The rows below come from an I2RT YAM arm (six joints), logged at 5 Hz.
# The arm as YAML. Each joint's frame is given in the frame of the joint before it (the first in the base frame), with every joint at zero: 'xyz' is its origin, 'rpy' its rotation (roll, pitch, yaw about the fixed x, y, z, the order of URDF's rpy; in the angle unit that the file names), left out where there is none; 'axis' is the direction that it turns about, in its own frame. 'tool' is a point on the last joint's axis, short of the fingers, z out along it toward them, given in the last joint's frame.
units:
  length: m
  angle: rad
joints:
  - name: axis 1
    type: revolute
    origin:
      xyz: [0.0, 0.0, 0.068]
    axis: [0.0, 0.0, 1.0]
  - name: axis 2
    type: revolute
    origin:
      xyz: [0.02, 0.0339, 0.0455]
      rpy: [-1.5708, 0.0, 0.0]
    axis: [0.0, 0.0, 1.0]
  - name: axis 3
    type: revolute
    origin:
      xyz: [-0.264, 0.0, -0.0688]
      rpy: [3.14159, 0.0, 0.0]
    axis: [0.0, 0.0, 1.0]
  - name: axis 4
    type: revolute
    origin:
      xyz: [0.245, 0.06, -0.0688]
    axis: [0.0, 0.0, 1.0]
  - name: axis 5
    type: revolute
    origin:
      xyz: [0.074, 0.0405, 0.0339]
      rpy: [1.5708, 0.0, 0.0]
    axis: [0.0, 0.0, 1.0]
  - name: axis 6
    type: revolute
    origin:
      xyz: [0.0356, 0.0, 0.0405]
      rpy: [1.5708, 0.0, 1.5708]
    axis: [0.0, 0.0, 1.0]
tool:
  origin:
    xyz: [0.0, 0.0, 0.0]
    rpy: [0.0, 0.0, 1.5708]
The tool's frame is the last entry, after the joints.
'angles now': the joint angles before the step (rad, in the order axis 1, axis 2, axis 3, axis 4, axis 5, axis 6). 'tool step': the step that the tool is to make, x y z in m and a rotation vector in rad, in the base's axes. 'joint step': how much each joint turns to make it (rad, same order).
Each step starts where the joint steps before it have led.
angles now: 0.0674, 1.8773, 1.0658, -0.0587, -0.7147, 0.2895
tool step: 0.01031, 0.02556, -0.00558, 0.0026, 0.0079, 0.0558
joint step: 0.0638, 0.0584, 0.0564, 0.0016, 0.0026, 0.0109
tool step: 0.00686, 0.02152, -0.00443, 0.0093, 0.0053, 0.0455
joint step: 0.0506, 0.0457, 0.0443, 0.0065, -0.0044, 0.0137
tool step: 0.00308, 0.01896, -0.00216, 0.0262, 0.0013, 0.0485
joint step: 0.0426, 0.0302, 0.0288, 0.0165, -0.0234, 0.0168
